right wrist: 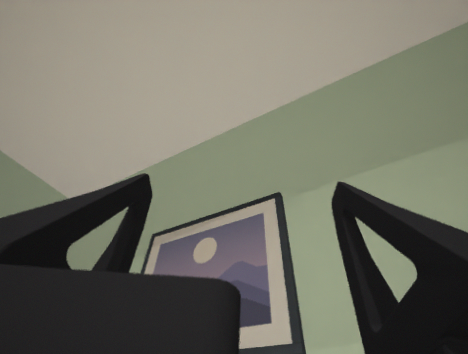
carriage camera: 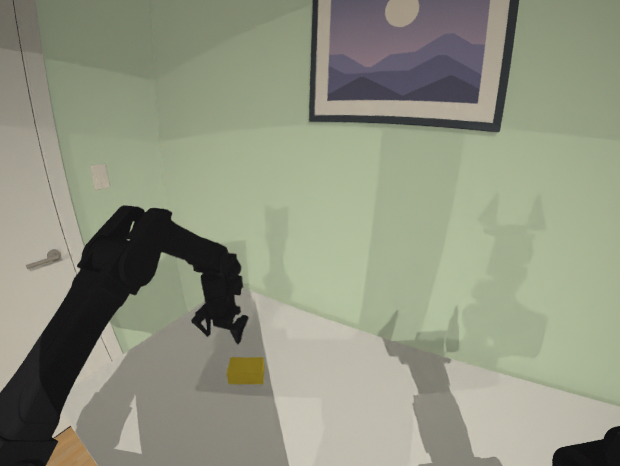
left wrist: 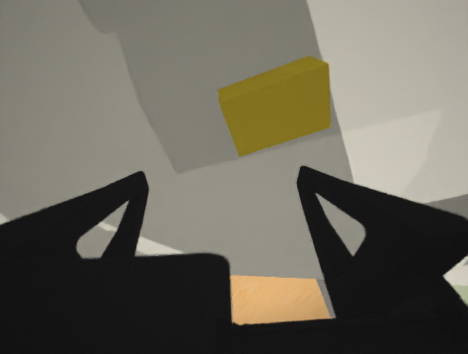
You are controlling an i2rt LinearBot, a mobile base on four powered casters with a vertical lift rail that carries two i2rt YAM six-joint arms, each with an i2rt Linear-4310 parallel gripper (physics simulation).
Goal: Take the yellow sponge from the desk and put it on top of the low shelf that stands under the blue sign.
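Places are measured from the left arm's base along level axes (x ahead, y left, z up), in centimetres.
Pixels of known places: left gripper, fingertip midpoint: [carriage camera: 223, 339] [left wrist: 223, 177]; right gripper, fingertip midpoint: [right wrist: 241, 188].
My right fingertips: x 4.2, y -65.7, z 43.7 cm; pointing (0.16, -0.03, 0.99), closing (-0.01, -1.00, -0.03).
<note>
For each thing: its top centre in the pictures, then the offset to it from my right fingertips. "spot": a spot on its surface instead. Level surfaces: height alone.
- yellow sponge at its top centre: [left wrist: 278, 115] [carriage camera: 245, 365] dx +40.8, dy +49.7, dz -63.3 cm
- pale desk at its surface level: dz -67.8 cm
- handle at a spot on its surface: [carriage camera: 44, 261] spot: dx +66.0, dy +141.5, dz -47.1 cm
- Wooden floor at its surface level: dz -139.8 cm
The yellow sponge [carriage camera: 245, 370] [left wrist: 277, 109] lies flat on the pale desk [carriage camera: 350, 415] [left wrist: 210, 210]. My left gripper [carriage camera: 222, 338] [left wrist: 223, 177] is open and empty, pointing down above the desk; in the carriage view it stands a little up and left of the sponge. In the left wrist view the sponge lies beyond the fingertips, right of the middle between them. My right gripper [right wrist: 241, 188] is open and empty, raised and facing the wall and ceiling. The low shelf and the blue sign do not show in these views.
A green wall [carriage camera: 280, 165] [right wrist: 320, 280] runs behind the desk, with a framed mountain picture [carriage camera: 405, 60] [right wrist: 215, 285] on it. A white door [carriage camera: 25, 200] with a handle [carriage camera: 44, 261] is at the left. Wooden floor [carriage camera: 72, 450] [left wrist: 280, 299] shows past the desk's edge.
</note>
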